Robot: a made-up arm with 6 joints. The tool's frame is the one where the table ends. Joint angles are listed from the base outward.
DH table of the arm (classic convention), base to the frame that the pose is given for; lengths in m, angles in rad. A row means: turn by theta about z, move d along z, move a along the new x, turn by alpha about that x. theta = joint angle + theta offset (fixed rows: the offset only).
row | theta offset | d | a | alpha
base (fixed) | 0.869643 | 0 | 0.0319 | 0
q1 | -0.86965 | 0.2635 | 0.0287 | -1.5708
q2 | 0.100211 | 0 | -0.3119 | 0
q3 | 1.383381 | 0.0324 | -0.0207 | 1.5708
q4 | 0 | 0.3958 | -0.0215 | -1.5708
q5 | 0 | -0.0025 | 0.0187 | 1.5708
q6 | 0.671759 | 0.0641 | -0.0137 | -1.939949
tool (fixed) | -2.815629 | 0.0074 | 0 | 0
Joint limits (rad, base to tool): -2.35..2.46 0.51..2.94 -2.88..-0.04 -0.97..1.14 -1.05..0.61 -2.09..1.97
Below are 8 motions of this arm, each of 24 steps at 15 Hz.
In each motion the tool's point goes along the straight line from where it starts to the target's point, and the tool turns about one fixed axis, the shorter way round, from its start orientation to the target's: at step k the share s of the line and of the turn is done. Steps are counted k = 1, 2, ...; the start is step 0. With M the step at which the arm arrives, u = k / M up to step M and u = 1 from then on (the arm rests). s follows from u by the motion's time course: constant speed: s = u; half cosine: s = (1 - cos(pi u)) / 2; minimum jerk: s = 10 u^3 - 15 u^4 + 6 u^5.
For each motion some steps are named. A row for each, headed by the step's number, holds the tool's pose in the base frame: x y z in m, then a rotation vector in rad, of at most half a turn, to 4 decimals.
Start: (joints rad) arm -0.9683 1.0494 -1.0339 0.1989 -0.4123 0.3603
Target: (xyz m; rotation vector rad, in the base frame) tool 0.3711 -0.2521 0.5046 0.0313 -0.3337 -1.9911
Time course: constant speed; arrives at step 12
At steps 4, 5, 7, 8, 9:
4: 0.2773 -0.2549 0.5943 -0.1884 -0.8238 -2.1042
5: 0.2890 -0.2546 0.5831 -0.1600 -0.7613 -2.0944
7: 0.3125 -0.2539 0.5607 -0.1039 -0.6374 -2.0710
8: 0.3242 -0.2535 0.5495 -0.0763 -0.5759 -2.0574
9: 0.3359 -0.2532 0.5382 -0.0490 -0.5148 -2.0426

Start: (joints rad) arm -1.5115 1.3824 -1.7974 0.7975 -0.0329 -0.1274
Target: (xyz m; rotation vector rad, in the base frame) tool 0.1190 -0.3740 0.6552 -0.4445 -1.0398 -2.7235
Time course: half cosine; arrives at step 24
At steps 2, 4, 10, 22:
2: 0.0599 -0.3609 0.8196 -0.4846 -1.1734 -2.5399
4: 0.0629 -0.3615 0.8113 -0.4827 -1.1670 -2.5494
10: 0.0812 -0.3656 0.7605 -0.4708 -1.1272 -2.6067
22: 0.1180 -0.3738 0.6580 -0.4452 -1.0423 -2.7204

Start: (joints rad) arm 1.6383 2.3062 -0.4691 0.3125 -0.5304 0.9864
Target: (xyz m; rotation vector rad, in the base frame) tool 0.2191 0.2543 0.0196 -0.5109 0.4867 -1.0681
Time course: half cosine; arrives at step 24
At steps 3, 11, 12, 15, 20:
3: 0.0094 0.2564 0.0150 -0.7940 0.2559 -0.0472
11: 0.0959 0.2556 0.0169 -0.6954 0.3575 -0.4712
12: 0.1101 0.2554 0.0172 -0.6768 0.3734 -0.5406
15: 0.1518 0.2550 0.0181 -0.6182 0.4185 -0.7434
20: 0.2045 0.2544 0.0193 -0.5356 0.4724 -0.9979

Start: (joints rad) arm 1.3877 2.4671 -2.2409 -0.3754 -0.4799 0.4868
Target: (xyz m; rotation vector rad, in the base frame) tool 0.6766 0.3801 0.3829 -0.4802 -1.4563 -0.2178
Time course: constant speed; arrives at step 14
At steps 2, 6, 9, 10, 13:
2: 0.2000 0.7121 0.4279 0.3652 -1.0074 0.2451
6: 0.3588 0.6014 0.4129 0.0921 -1.1767 0.0965
9: 0.4780 0.5184 0.4016 -0.1185 -1.2910 -0.0187
10: 0.5177 0.4908 0.3979 -0.1898 -1.3267 -0.0579
13: 0.6369 0.4078 0.3866 -0.4068 -1.4259 -0.1773

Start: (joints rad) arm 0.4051 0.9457 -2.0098 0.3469 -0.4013 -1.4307
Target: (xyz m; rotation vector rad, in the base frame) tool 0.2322 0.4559 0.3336 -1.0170 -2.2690 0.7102
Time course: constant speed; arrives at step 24
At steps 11, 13, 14, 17, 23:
11: 0.1145 0.2399 0.6805 -0.8215 -2.5013 -0.6150
13: 0.1326 0.2732 0.6272 -0.8658 -2.5005 -0.4067
14: 0.1417 0.2898 0.6005 -0.8861 -2.4952 -0.3027
17: 0.1688 0.3396 0.5204 -0.9391 -2.4598 0.0077
23: 0.2231 0.4393 0.3603 -1.0099 -2.3052 0.6125

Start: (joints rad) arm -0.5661 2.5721 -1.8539 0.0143 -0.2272 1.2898
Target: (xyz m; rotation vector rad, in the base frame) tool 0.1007 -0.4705 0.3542 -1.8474 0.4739 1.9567
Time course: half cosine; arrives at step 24
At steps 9, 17, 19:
9: 0.4595 -0.3799 0.2232 0.9505 -0.0062 -2.2619
17: 0.2022 -0.4449 0.3171 -1.8395 0.3875 2.3940
19: 0.1543 -0.4570 0.3346 -1.8504 0.4318 2.1863

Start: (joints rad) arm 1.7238 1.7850 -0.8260 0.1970 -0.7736 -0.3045
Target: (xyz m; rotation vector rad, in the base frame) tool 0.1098 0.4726 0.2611 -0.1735 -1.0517 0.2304
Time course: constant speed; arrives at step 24
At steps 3, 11, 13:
3: -0.0479 0.4859 0.2723 0.0408 -1.0830 0.5203
11: 0.0122 0.4808 0.2681 -0.0416 -1.0736 0.4100
13: 0.0272 0.4796 0.2670 -0.0620 -1.0708 0.3824

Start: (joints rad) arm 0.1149 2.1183 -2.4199 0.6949 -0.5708 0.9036
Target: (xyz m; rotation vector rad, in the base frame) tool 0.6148 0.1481 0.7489 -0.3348 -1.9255 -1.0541
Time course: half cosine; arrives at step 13
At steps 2, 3, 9, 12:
2: 0.6362 0.0903 0.7269 1.3712 -0.6684 -1.1292
3: 0.6346 0.0945 0.7285 1.2685 -0.7829 -1.1494
9: 0.6197 0.1349 0.7439 0.1051 -1.7067 -1.1406
12: 0.6151 0.1472 0.7486 -0.3045 -1.9123 -1.0613

